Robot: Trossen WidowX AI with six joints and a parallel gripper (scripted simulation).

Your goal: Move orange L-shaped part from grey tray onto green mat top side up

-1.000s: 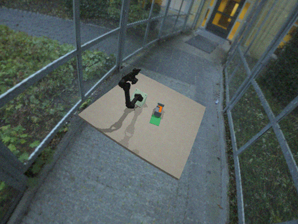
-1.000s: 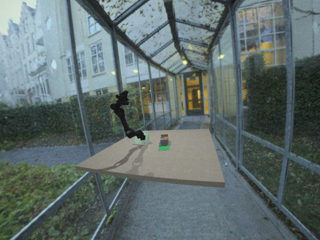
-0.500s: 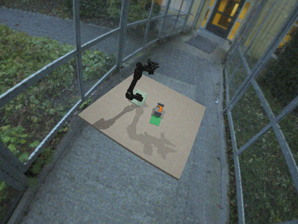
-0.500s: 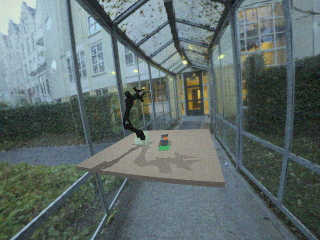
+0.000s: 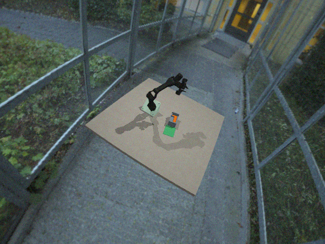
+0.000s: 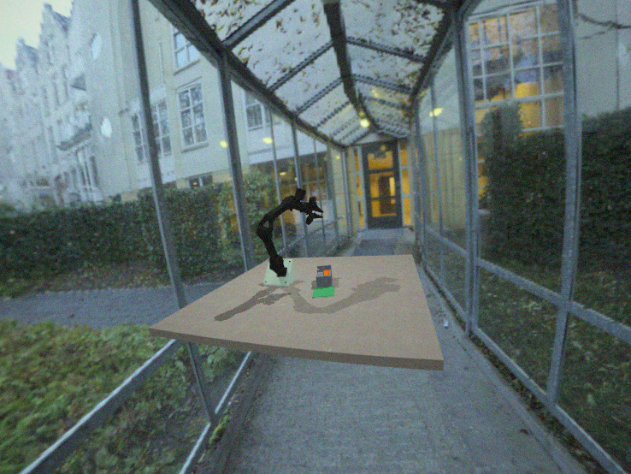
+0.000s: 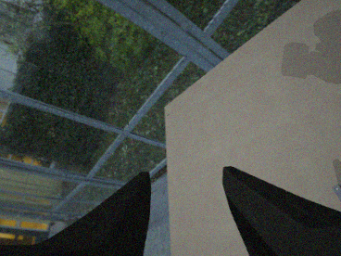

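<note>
Right now my gripper tip is 37 cm above the orange l-shaped part, 9 cm to the left of it and 1 cm past it. Also, from my gripper tip: green mat: 43 cm below, 25 cm to the right, 3 cm ahead.
</note>
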